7 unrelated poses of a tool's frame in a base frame.
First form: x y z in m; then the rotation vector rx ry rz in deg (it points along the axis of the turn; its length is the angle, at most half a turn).
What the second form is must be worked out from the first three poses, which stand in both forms.
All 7 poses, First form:
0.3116 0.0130 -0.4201 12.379 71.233 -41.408
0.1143 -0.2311 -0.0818 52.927 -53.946 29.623
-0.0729 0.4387 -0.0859 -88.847 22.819 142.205
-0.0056 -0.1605 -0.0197 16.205 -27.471 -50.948
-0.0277 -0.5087 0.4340 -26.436 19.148 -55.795
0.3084 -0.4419 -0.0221 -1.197 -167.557 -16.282
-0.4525 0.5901 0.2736 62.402 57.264 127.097
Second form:
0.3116 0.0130 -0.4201 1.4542 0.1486 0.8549 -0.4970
0.1143 -0.2311 -0.0818 1.4167 0.6520 -0.6646 0.3649
-0.0729 0.4387 -0.0859 2.9535 -0.5250 0.1348 0.8403
-0.0056 -0.1605 -0.0197 1.0491 0.2696 -0.4570 -0.8476
-0.0277 -0.5087 0.4340 1.1282 -0.4090 0.2962 -0.8631
0.3084 -0.4419 -0.0221 2.9383 -0.0071 -0.9953 -0.0967
-0.4525 0.5901 0.2736 2.6657 0.4086 0.3749 0.8322

